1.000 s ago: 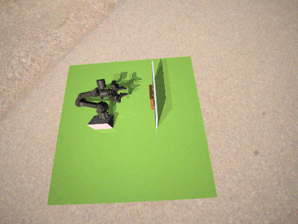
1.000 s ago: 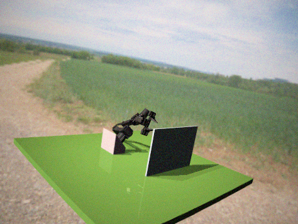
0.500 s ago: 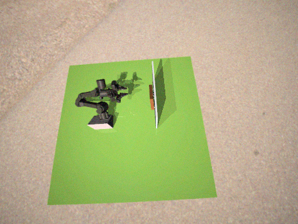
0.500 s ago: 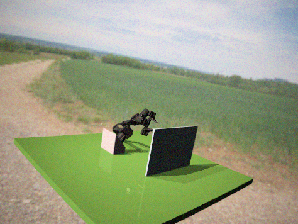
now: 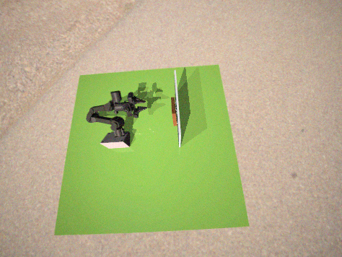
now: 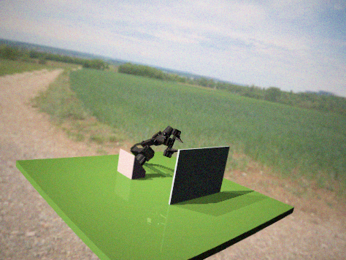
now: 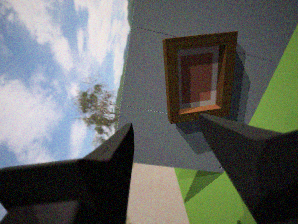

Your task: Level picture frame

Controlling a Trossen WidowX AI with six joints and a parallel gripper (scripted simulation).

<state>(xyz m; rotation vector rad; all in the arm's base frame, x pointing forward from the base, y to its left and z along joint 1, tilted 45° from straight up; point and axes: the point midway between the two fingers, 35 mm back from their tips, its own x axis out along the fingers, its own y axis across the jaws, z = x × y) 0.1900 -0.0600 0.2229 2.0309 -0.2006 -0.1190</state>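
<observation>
Right now my gripper tip is 18 cm short of the picture frame, 4 cm to the left of it and 9 cm above it. Also, from my gripper tip: wall panel (19 cm ahead, 4 cm to the right, 10 cm below).
</observation>
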